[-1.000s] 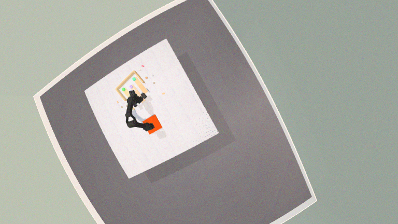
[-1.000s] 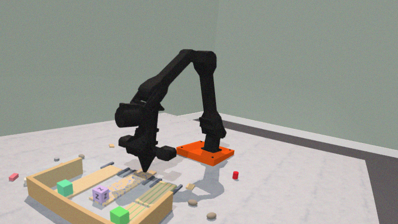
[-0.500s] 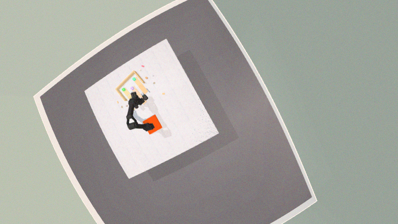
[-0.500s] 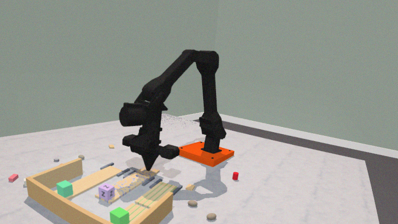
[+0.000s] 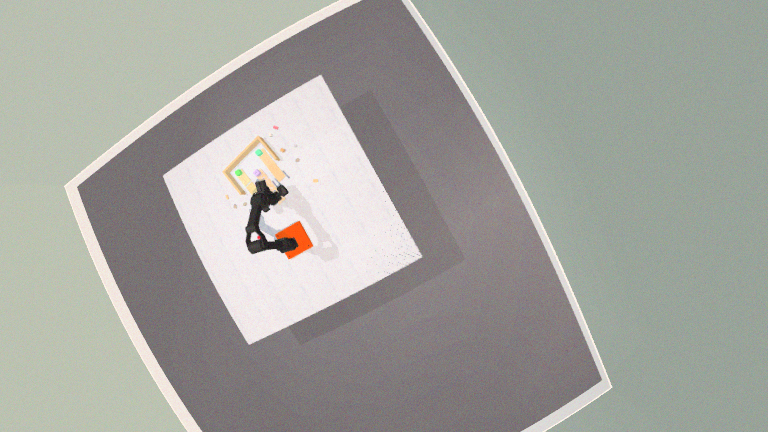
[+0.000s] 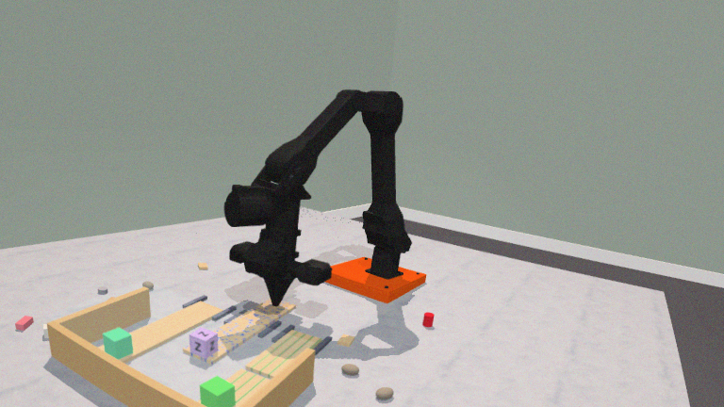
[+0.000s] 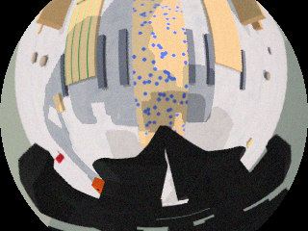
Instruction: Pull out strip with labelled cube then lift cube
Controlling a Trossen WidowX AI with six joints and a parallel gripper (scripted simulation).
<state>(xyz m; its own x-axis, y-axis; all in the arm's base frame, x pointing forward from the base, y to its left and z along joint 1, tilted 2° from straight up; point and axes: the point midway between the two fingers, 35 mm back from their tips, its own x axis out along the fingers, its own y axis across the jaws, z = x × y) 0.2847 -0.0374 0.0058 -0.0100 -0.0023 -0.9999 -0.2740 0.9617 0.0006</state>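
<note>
The labelled cube lies 200 mm ahead of my gripper tip, 70 mm to the left of it and 20 mm above it. Round my gripper tip: red cylinder (170 mm behind, 220 mm to the left, 10 mm above); pink block (420 mm ahead, 150 mm to the right).
</note>
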